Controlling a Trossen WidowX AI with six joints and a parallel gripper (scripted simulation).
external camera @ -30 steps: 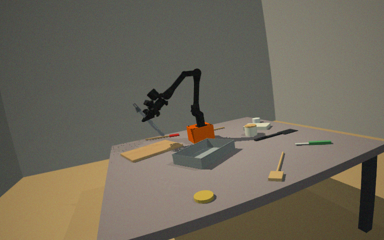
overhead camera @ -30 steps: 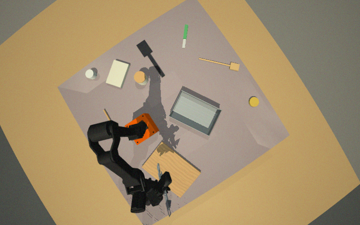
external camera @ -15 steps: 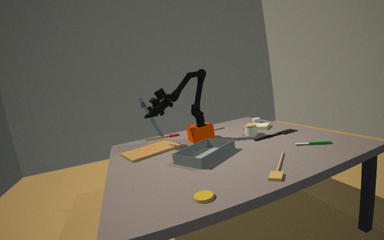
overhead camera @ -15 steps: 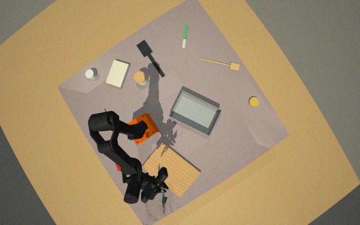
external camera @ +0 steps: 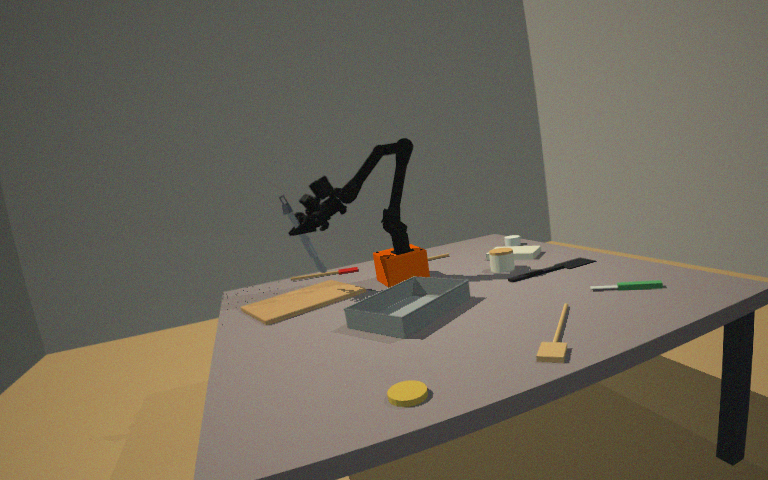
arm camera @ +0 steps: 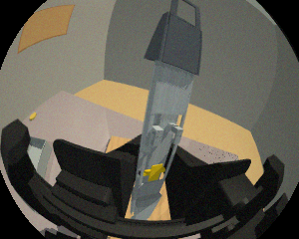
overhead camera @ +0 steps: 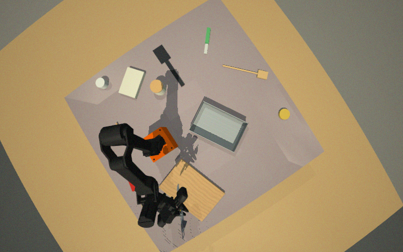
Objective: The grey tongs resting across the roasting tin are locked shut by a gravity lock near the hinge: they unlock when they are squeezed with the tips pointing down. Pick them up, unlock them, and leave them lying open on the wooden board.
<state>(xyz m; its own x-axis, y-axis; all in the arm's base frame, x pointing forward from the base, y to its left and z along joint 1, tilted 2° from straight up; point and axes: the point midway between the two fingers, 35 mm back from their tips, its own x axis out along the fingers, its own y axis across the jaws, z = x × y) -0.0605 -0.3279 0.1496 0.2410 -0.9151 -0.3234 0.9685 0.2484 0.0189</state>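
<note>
Now: gripper tip 220 mm above the wooden board. From my gripper tip the other things lie so: cork-lidded jar 230 mm ahead, 650 mm to the left, 200 mm below; then yellow disc 780 mm ahead, 30 mm to the left, 220 mm below; then grey roasting tin 380 mm ahead, 230 mm to the left, 200 mm below.
</note>
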